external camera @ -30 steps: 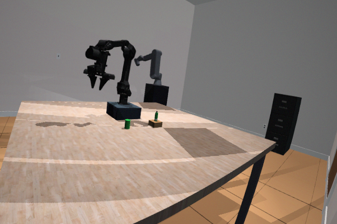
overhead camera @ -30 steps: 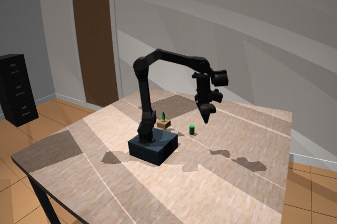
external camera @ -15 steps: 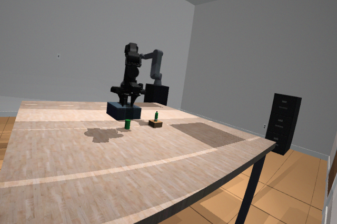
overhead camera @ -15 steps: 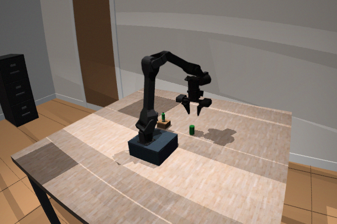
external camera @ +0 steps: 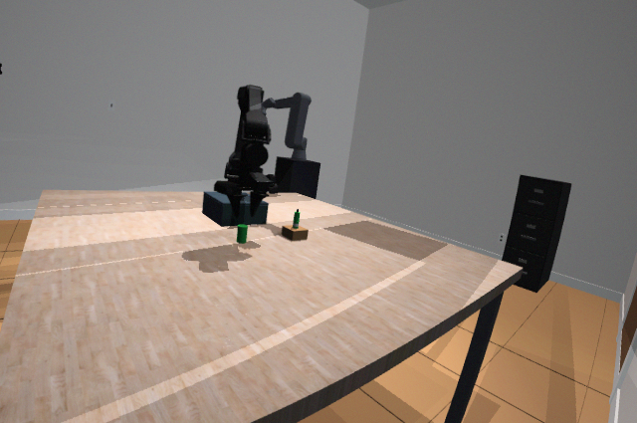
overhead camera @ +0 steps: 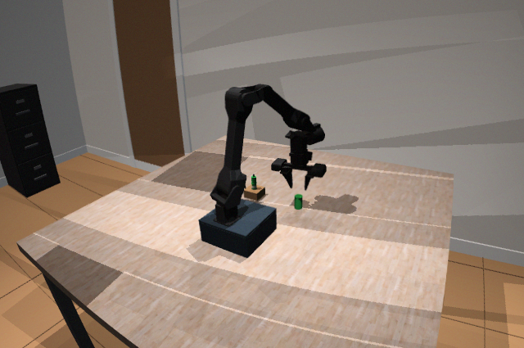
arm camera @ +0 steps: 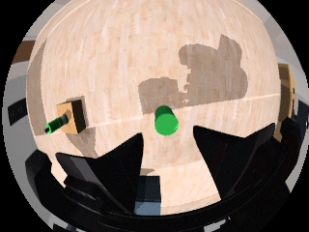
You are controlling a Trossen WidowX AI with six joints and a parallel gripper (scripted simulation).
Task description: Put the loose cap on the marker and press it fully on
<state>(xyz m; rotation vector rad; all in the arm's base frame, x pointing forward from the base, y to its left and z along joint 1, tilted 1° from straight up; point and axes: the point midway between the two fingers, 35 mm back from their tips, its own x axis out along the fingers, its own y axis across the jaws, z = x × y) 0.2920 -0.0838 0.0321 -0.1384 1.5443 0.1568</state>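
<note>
Right now my gripper tip is 5 cm above the green cap. From my gripper tip the other things lie so: holder block 1 cm behind, 19 cm to the left, 6 cm below.
</note>
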